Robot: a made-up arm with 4 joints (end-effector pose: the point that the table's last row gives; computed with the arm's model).
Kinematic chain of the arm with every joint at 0, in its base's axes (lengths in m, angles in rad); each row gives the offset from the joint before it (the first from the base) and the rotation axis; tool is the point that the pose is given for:
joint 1: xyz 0 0 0.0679 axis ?
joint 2: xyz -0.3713 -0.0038 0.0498 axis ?
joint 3: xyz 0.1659 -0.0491 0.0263 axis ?
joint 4: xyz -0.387 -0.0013 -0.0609 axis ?
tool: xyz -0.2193 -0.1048 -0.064
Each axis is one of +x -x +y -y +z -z.
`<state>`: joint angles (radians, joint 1 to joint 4).
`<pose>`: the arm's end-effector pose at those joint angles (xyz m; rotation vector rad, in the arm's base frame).
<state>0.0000 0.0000 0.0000 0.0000</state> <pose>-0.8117 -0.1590 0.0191 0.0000 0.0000 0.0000</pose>
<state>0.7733 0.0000 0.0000 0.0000</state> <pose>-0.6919 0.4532 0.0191 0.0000 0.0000 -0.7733</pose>
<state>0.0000 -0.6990 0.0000 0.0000</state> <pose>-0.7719 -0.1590 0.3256 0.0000 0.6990 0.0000</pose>
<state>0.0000 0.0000 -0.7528 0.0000</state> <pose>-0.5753 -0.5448 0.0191 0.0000 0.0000 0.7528</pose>
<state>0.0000 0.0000 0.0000 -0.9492</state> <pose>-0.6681 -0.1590 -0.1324 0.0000 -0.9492 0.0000</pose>
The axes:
joint 1: -z
joint 2: -y
joint 3: -z
joint 4: +y

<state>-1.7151 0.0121 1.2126 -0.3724</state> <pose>-0.3651 -0.5601 -0.0579 0.1056 -0.3658 0.4944</pose>
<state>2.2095 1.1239 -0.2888 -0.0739</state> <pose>-0.0039 0.5412 -0.2745 -1.2958 -0.4547 -1.6460</pose>
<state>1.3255 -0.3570 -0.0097 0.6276</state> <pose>-0.3455 0.7013 0.3095 0.6473 0.8316 -1.2005</pose>
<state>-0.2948 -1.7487 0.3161 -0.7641</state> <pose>-0.5167 -0.1548 0.4967 -0.4533 0.9203 0.1667</pose>
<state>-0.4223 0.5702 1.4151 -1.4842</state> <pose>-0.3153 0.1529 -0.0957 -0.3475 -1.6786 -1.1767</pose>
